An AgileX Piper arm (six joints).
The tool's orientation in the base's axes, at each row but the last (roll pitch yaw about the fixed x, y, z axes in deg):
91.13, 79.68, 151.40
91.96, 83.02, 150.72
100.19, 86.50, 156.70
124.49, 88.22, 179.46
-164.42, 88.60, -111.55
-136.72, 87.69, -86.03
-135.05, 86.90, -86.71
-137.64, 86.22, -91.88
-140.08, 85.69, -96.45
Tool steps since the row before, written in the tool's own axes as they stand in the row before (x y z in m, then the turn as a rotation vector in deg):
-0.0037, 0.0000, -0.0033, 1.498, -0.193, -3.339
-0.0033, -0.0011, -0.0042, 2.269, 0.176, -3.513
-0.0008, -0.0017, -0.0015, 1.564, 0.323, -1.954
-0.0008, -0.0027, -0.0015, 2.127, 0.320, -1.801
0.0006, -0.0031, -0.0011, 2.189, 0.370, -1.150
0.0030, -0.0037, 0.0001, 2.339, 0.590, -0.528
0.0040, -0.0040, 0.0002, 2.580, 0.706, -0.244
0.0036, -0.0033, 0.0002, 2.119, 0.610, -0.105
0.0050, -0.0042, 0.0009, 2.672, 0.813, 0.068
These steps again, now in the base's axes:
-0.0011, -0.0032, 0.0037, -1.726, -2.866, -1.497
-0.0009, -0.0044, 0.0032, -2.211, -2.779, -2.216
0.0006, -0.0022, 0.0007, -1.434, -1.414, -1.521
0.0014, -0.0028, 0.0008, -1.361, -1.290, -2.086
0.0018, -0.0028, -0.0006, -1.009, -0.743, -2.164
0.0029, -0.0024, -0.0029, -0.784, -0.129, -2.338
0.0031, -0.0027, -0.0038, -0.682, 0.147, -2.594
0.0025, -0.0024, -0.0035, -0.515, 0.210, -2.136
0.0035, -0.0028, -0.0048, -0.534, 0.434, -2.708

